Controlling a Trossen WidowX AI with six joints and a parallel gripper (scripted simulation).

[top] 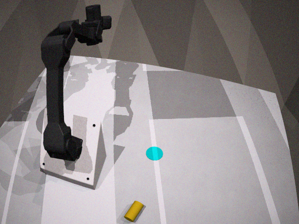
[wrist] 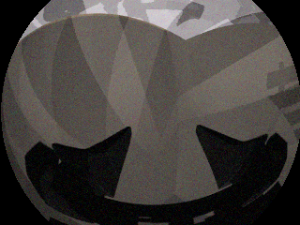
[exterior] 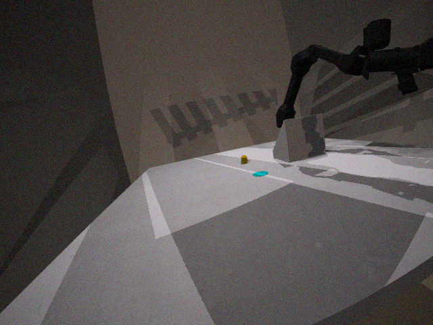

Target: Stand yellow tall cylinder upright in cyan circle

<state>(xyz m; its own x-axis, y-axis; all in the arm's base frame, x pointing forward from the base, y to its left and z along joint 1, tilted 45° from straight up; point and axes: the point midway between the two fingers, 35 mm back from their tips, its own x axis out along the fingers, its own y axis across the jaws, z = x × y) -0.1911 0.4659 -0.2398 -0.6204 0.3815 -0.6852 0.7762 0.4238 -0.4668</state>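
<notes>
The yellow tall cylinder lies 63 cm to the right of my gripper tip, 44 cm ahead of it and 27 cm below it. The rest, counted from my gripper tip: cyan circle 44 cm ahead, 38 cm to the right, 29 cm below.
</notes>
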